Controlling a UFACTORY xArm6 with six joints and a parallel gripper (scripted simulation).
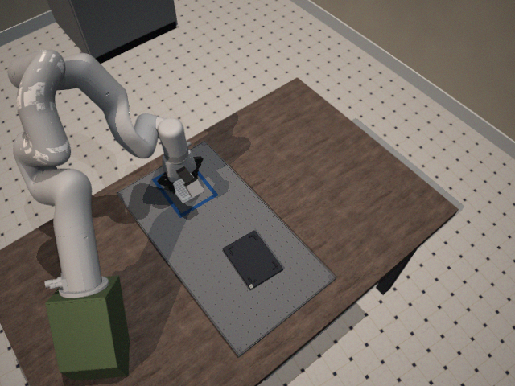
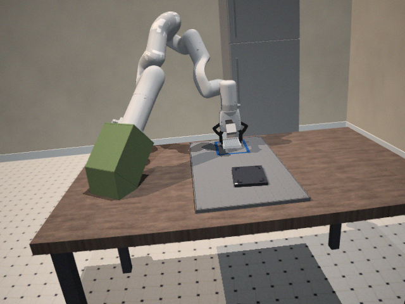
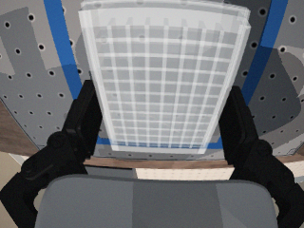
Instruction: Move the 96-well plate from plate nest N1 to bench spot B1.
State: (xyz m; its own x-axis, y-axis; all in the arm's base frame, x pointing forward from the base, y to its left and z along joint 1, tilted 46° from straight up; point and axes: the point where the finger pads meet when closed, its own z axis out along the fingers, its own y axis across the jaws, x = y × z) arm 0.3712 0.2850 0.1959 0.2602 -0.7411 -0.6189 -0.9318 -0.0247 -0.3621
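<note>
My hand is 10 mm above the 96-well plate. Also, from my hand: plate nest N1: 120 mm ahead, 340 mm to the right, 20 mm below.
</note>
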